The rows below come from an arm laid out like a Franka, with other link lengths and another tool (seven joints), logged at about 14 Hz.
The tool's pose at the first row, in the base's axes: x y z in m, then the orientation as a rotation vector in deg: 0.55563, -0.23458, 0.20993, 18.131, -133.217, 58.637
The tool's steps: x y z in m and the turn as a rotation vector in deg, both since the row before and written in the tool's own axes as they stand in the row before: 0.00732, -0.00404, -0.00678, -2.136, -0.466, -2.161; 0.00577, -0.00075, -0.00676, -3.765, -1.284, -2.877; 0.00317, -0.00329, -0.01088, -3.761, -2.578, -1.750; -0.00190, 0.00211, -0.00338, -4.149, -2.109, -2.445; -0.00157, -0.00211, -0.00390, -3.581, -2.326, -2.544; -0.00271, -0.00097, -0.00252, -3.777, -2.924, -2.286
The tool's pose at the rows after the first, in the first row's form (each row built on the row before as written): 0.55421, -0.23224, 0.22034, 19.998, -133.709, 55.071; 0.55278, -0.22809, 0.22810, 22.449, -135.172, 49.203; 0.55646, -0.22360, 0.23837, 24.247, -138.057, 43.759; 0.55844, -0.21966, 0.23860, 26.456, -140.140, 37.433; 0.56229, -0.21900, 0.24122, 29.073, -142.038, 31.655; 0.56592, -0.21797, 0.24185, 31.515, -144.412, 25.537
